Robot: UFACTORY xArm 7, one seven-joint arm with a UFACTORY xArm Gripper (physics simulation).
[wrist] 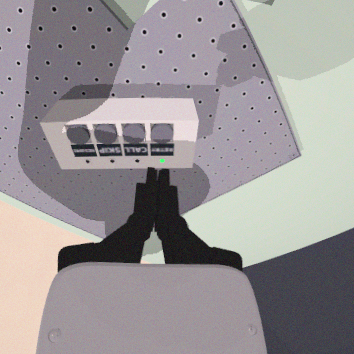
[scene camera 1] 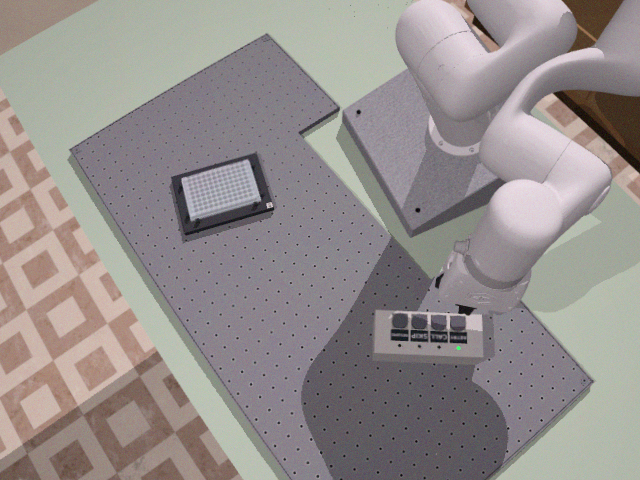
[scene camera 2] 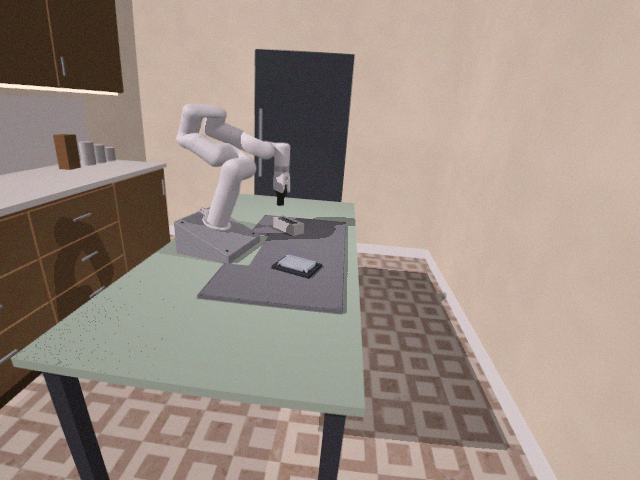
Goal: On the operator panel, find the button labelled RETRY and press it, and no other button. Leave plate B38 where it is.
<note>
The pictures show: my gripper, a plate B38, an operator panel and a dark plate holder.
</note>
